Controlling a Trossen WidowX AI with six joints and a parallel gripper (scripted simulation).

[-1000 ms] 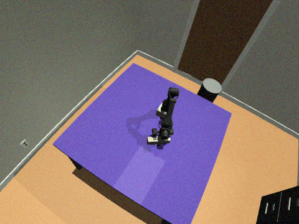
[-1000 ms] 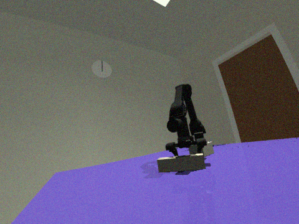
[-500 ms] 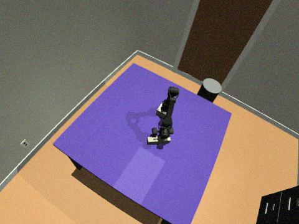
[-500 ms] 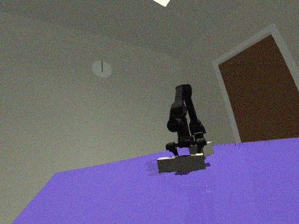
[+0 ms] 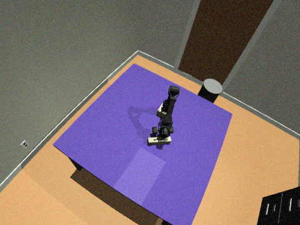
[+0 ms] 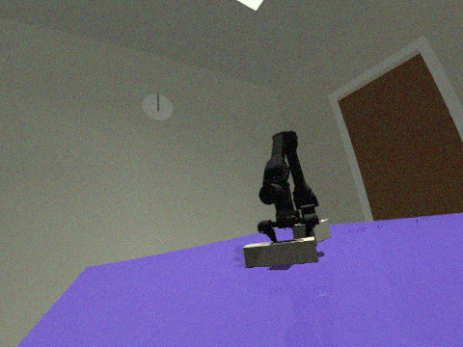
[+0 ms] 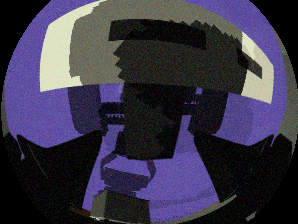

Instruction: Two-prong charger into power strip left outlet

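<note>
Now: the charger 40 mm ahead of my gripper tip, 20 mm to the left of it and 10 mm above it.
</note>
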